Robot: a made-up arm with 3 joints.
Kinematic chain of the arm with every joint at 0, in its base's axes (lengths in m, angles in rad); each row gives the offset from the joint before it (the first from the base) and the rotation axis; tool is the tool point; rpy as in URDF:
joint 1: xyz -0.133 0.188 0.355 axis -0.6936 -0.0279 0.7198
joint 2: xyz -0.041 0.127 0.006 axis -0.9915 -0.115 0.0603
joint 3: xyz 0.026 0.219 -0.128 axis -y
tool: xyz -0.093 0.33 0.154 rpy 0 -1.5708 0
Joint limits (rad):
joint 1: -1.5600..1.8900
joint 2: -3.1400..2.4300
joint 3: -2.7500..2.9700
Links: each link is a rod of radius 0.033 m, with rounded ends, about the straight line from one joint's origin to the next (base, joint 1, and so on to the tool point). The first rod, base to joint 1, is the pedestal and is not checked.
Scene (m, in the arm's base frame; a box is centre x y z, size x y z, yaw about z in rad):
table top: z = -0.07
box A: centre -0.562 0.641 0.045 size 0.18 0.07 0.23 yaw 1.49
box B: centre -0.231 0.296 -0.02 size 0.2 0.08 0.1 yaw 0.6
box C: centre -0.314 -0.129 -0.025 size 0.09 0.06 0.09 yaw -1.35
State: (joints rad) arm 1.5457 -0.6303 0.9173
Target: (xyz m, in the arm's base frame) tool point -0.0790 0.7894 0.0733
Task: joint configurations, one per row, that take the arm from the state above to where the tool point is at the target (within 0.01 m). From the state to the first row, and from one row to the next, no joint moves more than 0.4 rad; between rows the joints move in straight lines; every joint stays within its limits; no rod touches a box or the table.
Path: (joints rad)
1: 1.5333 -0.6923 0.5777
2: 1.5208 -0.7543 0.2380
3: 1.5084 -0.8163 -0.1016
4: 1.4959 -0.8784 -0.4412
5: 1.4835 -0.9404 -0.7808
6: 1.4710 -1.0024 -1.1205
7: 1.1694 -0.7491 -0.7738
8: 0.8677 -0.4959 -0.4272
9: 0.5660 -0.2426 -0.0805
10: 0.2643 0.0106 0.2661
11: -0.0374 0.2638 0.6128
12: -0.3391 0.5171 0.9594
13: -0.6408 0.7703 1.3061

